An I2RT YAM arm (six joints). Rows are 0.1 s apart.
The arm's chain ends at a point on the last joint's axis. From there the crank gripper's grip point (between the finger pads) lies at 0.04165 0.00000 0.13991 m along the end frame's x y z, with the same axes.
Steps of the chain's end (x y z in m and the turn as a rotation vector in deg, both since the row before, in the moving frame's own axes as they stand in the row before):
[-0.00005 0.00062 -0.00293 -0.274 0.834 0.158]
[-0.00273 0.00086 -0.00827 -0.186 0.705 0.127]
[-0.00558 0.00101 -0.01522 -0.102 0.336 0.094]
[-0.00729 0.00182 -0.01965 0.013 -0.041 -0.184]
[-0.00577 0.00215 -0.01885 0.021 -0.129 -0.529]
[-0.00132 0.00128 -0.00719 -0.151 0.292 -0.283]
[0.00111 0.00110 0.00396 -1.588 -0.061 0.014]
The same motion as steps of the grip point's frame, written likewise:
[0.00198 0.00141 -0.00355 -0.274 0.834 0.158]
[-0.00101 0.00141 -0.00879 -0.186 0.705 0.127]
[-0.00476 0.00133 -0.01547 -0.102 0.336 0.094]
[-0.00739 0.00165 -0.01962 0.013 -0.041 -0.184]
[-0.00609 0.00172 -0.01876 0.021 -0.129 -0.529]
[-0.00061 0.00144 -0.00740 -0.151 0.292 -0.283]
[0.00096 0.00499 0.00395 -1.588 -0.061 0.014]

